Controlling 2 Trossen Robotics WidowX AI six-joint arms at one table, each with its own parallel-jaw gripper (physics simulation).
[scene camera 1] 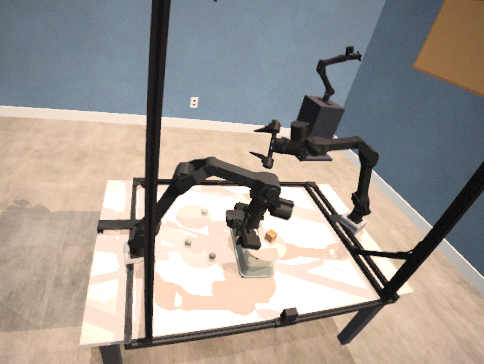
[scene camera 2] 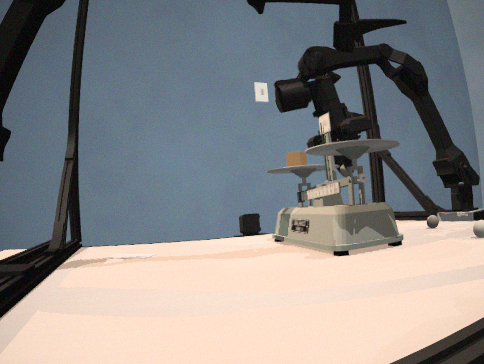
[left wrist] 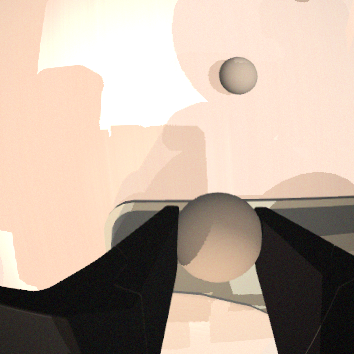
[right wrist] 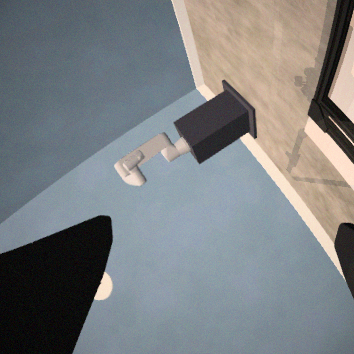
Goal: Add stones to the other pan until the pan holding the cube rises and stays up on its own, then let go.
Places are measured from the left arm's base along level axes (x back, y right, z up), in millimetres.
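Pixels of known places: left gripper, between the fingertips: (scene camera 1: 237, 241) (left wrist: 215, 218); right gripper, between the fingertips: (scene camera 1: 251, 141) (right wrist: 230, 233); left arm's base, origin of its link: (scene camera 1: 139, 250) (scene camera 2: 462, 210); right arm's base, origin of its link: (scene camera 1: 354, 218).
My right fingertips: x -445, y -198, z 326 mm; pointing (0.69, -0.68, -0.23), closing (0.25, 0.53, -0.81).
For each thing: its top centre in the pictures, then the offset to it from my right fingertips. "spot": a spot on its surface instead. Level surfaces: height alone.
- orange cube, centre of its top: (scene camera 2: 296, 152) (scene camera 1: 272, 232) dx +22, dy +334, dz -173 mm
- grey stone, centre of its top: (left wrist: 224, 256) (scene camera 2: 345, 163) dx +132, dy +309, dz -197 mm
- white table, height of its surface: dz -348 mm
- small black box, a spot on its surface: (scene camera 2: 250, 224) spot: dx +24, dy +549, dz -318 mm
A balance scale (scene camera 1: 257, 271) (scene camera 2: 320, 230) stands on the table. The orange cube (scene camera 1: 270, 236) (scene camera 2: 296, 159) sits on one pan (scene camera 1: 272, 251) (scene camera 2: 278, 170). The other pan (scene camera 2: 372, 145) appears higher in scene camera 2, with no stone visible on it. My left gripper (left wrist: 215, 218) is shut on a grey stone (left wrist: 220, 237) (scene camera 2: 344, 169), among the scale's upper parts; its fingertips are partly hidden in the scene views. Loose grey stones (scene camera 1: 188, 241) (scene camera 1: 212, 255) (scene camera 1: 204, 211) (scene camera 2: 432, 221) (left wrist: 238, 75) lie on the table. My right gripper (scene camera 1: 252, 142) (right wrist: 230, 233) is open and empty, high up.
The white table (scene camera 1: 320, 290) is bordered by a black frame (scene camera 1: 205, 332), with a small black box (scene camera 1: 289, 315) (scene camera 2: 250, 224) on it. Black posts (scene camera 1: 154, 125) rise around it. A dark pedestal (scene camera 1: 322, 117) (right wrist: 215, 125) with another arm stands beyond the table.
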